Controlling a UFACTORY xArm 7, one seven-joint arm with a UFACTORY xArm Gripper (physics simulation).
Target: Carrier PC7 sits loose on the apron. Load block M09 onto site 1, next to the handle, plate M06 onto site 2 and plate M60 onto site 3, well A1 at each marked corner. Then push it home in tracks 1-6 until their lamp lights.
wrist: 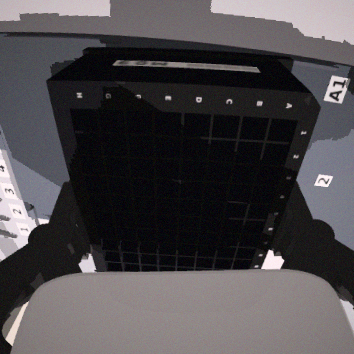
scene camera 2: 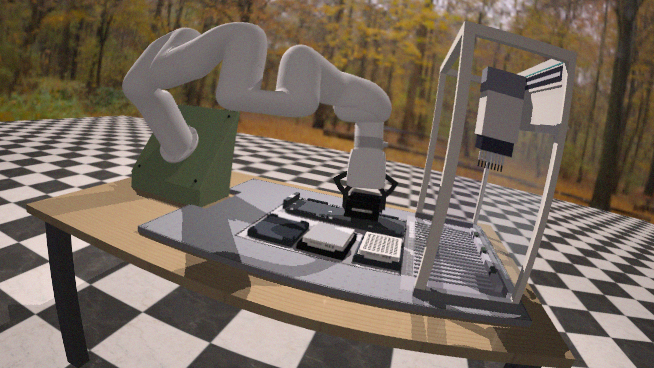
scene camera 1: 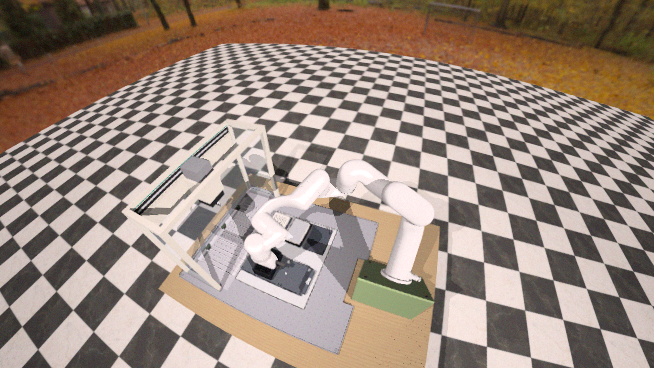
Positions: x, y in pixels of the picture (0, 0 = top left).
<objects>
dark carrier: wrist; scene camera 2; scene camera 1 294, 277
same spot on dark carrier: [wrist: 40, 170] = [scene camera 2: 396, 223]
</objects>
